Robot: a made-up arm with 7 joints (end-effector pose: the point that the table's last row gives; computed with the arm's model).
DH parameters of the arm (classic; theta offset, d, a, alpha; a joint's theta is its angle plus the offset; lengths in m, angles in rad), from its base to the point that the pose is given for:
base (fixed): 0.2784 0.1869 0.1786 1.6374
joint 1: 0 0.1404 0.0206 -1.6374
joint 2: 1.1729 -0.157 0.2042 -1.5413
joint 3: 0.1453 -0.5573 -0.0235 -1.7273
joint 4: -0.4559 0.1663 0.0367 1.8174
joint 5: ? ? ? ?
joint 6: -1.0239 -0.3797 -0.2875 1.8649
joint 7: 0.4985 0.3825 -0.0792 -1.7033
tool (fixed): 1.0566 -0.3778 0 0
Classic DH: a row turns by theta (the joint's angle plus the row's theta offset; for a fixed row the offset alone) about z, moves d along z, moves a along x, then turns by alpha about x.
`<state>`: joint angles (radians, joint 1 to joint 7).
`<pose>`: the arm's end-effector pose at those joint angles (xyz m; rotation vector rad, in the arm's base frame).
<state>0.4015 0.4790 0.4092 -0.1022 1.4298 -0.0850 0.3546</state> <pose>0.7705 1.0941 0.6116 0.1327 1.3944 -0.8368</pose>
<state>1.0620 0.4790 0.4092 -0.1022 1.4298 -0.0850 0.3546</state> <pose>0.3873 0.9533 1.0626 0.5235 0.8651 -0.6248</pose>
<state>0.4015 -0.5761 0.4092 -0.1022 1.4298 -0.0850 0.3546</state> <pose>1.4619 -0.0786 0.7641 1.1523 1.5770 -1.3445</pose>
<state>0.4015 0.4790 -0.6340 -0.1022 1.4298 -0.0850 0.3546</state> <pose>0.7818 0.4997 1.0910 0.4330 1.9479 0.1508</pose>
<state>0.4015 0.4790 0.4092 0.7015 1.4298 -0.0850 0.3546</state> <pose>0.9796 0.7188 0.9801 1.0236 1.2639 -0.8814</pose>
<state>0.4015 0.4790 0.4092 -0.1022 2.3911 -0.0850 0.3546</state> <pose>0.6468 1.1857 -0.1579 -0.1841 0.4583 -1.0991</pose>
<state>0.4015 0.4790 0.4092 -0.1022 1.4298 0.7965 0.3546</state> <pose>0.5393 1.0683 0.4527 0.6337 0.6467 -0.6292</pose>
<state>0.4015 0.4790 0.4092 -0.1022 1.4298 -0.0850 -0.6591</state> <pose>1.1086 1.1980 0.7256 1.1546 1.3496 -1.3082</pose>
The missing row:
joint 5: -0.7936 -0.2173 -0.0896 -1.0708
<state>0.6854 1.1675 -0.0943 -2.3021 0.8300 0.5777 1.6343</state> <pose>0.0076 0.4742 0.3495 -2.7470 -0.0854 1.0925</pose>
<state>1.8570 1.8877 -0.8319 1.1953 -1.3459 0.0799 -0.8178</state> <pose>1.4055 1.2493 0.2419 0.6126 -2.0607 0.0535</pose>
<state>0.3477 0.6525 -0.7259 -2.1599 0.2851 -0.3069 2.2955</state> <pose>0.4223 1.0445 0.2161 1.7031 -0.1782 -1.9568</pose>
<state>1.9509 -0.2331 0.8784 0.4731 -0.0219 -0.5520 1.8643</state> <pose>0.1487 -1.0497 0.5031 0.3369 -0.5534 0.8002</pose>
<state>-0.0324 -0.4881 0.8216 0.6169 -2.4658 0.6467 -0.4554</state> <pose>0.9355 -0.9142 -1.0474 -0.9402 -0.7508 -1.2519</pose>
